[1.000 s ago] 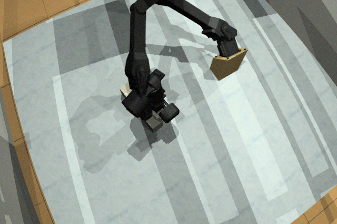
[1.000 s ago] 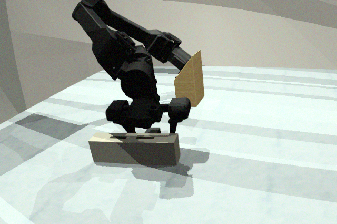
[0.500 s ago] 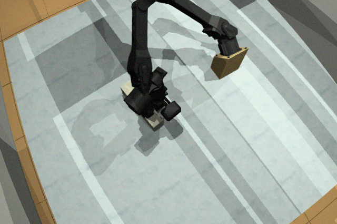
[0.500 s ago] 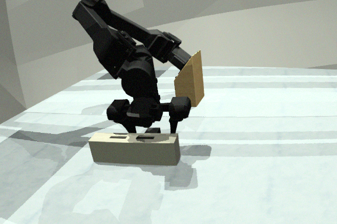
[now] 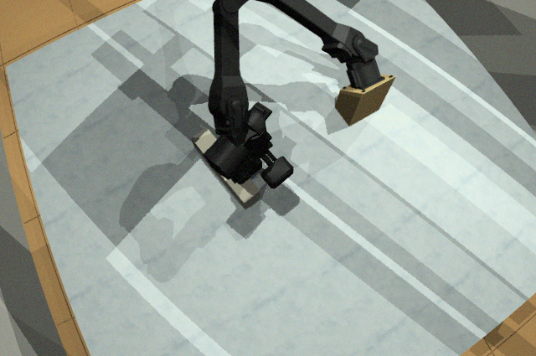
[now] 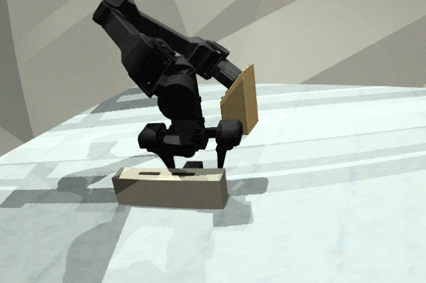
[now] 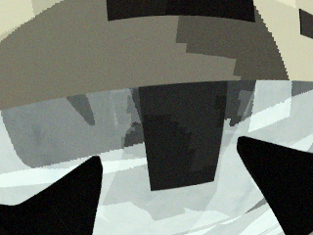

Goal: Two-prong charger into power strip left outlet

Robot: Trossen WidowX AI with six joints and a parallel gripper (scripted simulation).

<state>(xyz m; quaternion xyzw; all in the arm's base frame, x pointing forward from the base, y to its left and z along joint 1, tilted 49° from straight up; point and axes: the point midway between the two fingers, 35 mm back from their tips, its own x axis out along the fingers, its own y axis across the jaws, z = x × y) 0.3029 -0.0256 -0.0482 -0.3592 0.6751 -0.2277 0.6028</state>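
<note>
Now: gripper tip 4 cm short of the black two-prong charger, 1 cm to the right of it and 1 cm below it.
</note>
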